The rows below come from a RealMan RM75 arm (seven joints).
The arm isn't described. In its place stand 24 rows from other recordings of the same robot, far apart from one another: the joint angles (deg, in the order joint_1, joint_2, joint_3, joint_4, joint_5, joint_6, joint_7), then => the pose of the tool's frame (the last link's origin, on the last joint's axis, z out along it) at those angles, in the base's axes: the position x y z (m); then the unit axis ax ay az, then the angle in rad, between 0 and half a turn.
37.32 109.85 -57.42 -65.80 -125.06 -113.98 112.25 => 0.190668 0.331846 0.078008 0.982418 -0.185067 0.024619 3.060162
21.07 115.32 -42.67 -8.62 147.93 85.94 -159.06 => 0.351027 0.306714 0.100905 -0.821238 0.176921 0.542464 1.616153
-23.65 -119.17 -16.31 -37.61 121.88 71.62 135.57 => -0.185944 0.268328 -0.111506 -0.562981 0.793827 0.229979 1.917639
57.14 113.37 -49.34 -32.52 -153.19 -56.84 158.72 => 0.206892 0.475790 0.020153 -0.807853 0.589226 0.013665 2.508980
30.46 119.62 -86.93 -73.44 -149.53 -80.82 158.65 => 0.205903 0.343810 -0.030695 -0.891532 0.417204 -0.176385 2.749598
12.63 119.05 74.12 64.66 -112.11 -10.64 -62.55 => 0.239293 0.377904 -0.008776 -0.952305 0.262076 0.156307 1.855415
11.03 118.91 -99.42 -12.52 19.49 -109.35 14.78 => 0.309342 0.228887 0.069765 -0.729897 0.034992 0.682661 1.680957
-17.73 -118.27 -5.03 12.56 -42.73 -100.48 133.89 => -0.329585 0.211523 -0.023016 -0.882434 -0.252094 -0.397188 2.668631
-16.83 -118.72 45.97 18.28 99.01 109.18 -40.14 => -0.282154 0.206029 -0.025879 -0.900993 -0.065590 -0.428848 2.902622
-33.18 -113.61 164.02 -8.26 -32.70 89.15 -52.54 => -0.294633 0.311420 -0.012239 -0.901565 -0.233731 -0.364074 2.694553
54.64 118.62 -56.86 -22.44 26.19 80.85 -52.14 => 0.237017 0.351306 -0.068602 0.891098 -0.405366 0.204016 3.117729
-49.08 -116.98 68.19 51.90 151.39 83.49 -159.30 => -0.191040 0.401844 -0.007215 -0.848581 -0.504095 0.160616 2.780058
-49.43 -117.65 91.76 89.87 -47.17 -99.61 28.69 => -0.031602 0.317448 -0.020532 -0.982350 -0.105388 0.154536 3.033145
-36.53 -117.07 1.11 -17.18 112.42 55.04 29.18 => -0.262102 0.326780 -0.114214 -0.979666 0.172628 -0.102244 2.283675
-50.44 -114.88 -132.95 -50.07 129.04 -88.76 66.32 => -0.146285 0.417634 0.036781 -0.967427 -0.236674 -0.089839 2.942204
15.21 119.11 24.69 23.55 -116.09 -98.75 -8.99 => 0.263659 0.249405 -0.014316 -0.813316 0.075580 0.576892 1.758627
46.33 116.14 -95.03 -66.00 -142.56 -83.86 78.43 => 0.139724 0.365671 -0.048833 0.896264 0.357664 0.262273 3.067121
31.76 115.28 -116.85 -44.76 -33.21 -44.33 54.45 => 0.139842 0.351293 -0.097308 -0.943229 0.093011 0.318855 2.739807
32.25 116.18 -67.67 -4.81 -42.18 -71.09 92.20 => 0.288906 0.356944 -0.015847 -0.628017 0.577061 0.522107 2.738113
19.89 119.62 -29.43 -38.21 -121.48 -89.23 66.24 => 0.336104 0.272963 0.010751 -0.951521 0.232489 0.201388 2.716376
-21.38 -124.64 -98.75 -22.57 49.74 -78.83 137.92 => -0.226067 0.292512 -0.075651 -0.881455 -0.145012 -0.449454 2.619238
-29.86 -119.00 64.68 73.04 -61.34 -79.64 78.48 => -0.166336 0.371315 0.030241 -0.992908 -0.079858 -0.088075 2.761789
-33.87 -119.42 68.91 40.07 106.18 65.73 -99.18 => -0.223679 0.368037 -0.054926 -0.948681 -0.282600 -0.141918 2.872117
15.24 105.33 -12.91 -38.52 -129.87 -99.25 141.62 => 0.401437 0.230010 0.138046 -0.566678 0.771281 0.289831 2.851045
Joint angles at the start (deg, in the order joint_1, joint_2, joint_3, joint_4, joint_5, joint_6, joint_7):
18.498, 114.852, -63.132, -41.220, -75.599, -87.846, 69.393
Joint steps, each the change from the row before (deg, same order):
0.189, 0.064, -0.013, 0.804, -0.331, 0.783, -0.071
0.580, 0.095, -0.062, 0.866, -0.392, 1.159, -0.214
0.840, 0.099, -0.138, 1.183, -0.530, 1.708, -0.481
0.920, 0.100, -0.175, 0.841, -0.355, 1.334, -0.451
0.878, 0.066, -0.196, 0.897, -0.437, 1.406, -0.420
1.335, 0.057, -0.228, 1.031, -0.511, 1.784, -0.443
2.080, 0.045, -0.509, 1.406, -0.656, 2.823, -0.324
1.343, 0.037, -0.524, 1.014, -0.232, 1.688, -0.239
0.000, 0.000, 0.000, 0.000, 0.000, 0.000, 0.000
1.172, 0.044, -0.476, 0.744, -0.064, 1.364, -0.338
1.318, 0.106, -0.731, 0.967, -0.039, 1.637, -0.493
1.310, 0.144, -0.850, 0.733, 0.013, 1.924, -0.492
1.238, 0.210, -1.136, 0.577, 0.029, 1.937, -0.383
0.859, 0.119, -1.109, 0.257, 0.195, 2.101, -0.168
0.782, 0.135, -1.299, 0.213, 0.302, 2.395, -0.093
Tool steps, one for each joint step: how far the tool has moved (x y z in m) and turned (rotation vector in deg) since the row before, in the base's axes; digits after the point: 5 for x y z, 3 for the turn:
0.00259, 0.00086, -0.00291, -0.192, -0.314, -0.994
0.00114, 0.00301, -0.00355, -0.045, -0.564, -0.815
0.00156, 0.00439, -0.00486, 0.067, -0.988, -0.994
-0.00071, 0.00457, -0.00387, 0.099, -0.814, -0.353
-0.00001, 0.00425, -0.00401, 0.030, -0.947, -0.481
-0.00154, 0.00653, -0.00450, 0.097, -1.207, -0.350
-0.00318, 0.01032, -0.00640, 0.076, -1.824, -0.566
-0.00249, 0.00594, -0.00467, -0.101, -1.066, -0.249
0.00000, 0.00000, 0.00000, 0.000, 0.000, 0.000
-0.00305, 0.00523, -0.00360, 0.058, -0.887, 0.069
-0.00329, 0.00528, -0.00525, -0.051, -1.123, 0.076
-0.00378, 0.00583, -0.00510, 0.162, -1.319, 0.129
-0.00429, 0.00506, -0.00593, -0.018, -1.394, 0.245
-0.00247, 0.00475, -0.00405, 0.333, -1.355, -0.156
-0.00192, 0.00468, -0.00429, 0.425, -1.471, -0.360

